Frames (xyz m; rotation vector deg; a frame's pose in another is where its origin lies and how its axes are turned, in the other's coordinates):
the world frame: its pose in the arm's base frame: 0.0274 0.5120 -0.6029 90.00 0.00 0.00
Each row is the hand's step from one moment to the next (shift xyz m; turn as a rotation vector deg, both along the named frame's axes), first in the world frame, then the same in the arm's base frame.
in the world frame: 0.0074 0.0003 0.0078 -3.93 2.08 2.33
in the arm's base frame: 0.0074 -0.0078 0.0003 -3.93 -2.33 2.08
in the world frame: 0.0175 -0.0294 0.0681 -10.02 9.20 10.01
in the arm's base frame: 0.0175 -0.0681 -0.0294 -10.02 -10.01 9.20
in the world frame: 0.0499 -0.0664 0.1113 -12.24 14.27 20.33
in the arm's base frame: 0.0499 -0.1113 -0.0664 -12.24 -20.33 14.27
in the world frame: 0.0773 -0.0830 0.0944 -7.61 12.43 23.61
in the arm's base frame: 0.0773 -0.0944 -0.0830 -7.61 -23.61 12.43
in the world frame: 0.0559 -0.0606 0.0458 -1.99 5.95 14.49
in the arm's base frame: 0.0559 -0.0458 -0.0606 -1.99 -14.49 5.95
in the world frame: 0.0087 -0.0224 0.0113 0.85 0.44 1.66
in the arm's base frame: 0.0087 -0.0113 -0.0224 0.85 -1.66 0.44
